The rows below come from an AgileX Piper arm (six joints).
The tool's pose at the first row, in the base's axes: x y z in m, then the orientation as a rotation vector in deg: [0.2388, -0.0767, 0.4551, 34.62, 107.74, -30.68]
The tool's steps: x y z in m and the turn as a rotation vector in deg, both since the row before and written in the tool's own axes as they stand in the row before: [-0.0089, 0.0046, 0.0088, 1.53, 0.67, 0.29]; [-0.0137, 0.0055, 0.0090, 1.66, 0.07, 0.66]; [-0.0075, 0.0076, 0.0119, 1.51, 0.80, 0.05]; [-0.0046, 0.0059, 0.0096, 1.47, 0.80, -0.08]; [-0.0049, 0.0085, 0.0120, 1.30, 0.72, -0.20]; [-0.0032, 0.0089, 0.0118, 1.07, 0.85, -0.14]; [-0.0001, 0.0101, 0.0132, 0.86, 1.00, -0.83]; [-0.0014, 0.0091, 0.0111, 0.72, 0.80, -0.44]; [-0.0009, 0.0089, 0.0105, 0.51, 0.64, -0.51]
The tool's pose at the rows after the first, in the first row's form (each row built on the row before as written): [0.2508, -0.0800, 0.4598, 36.14, 108.00, -31.83]; [0.2651, -0.0839, 0.4687, 37.85, 107.50, -33.00]; [0.2806, -0.0875, 0.4706, 39.20, 107.95, -34.25]; [0.2924, -0.0906, 0.4706, 40.41, 108.45, -35.55]; [0.3075, -0.0939, 0.4695, 41.37, 108.95, -36.78]; [0.3221, -0.0967, 0.4667, 42.30, 109.58, -37.72]; [0.3371, -0.0993, 0.4601, 42.54, 110.72, -38.84]; [0.3505, -0.1015, 0.4553, 42.96, 111.51, -39.64]; [0.3631, -0.1034, 0.4501, 43.11, 112.23, -40.31]
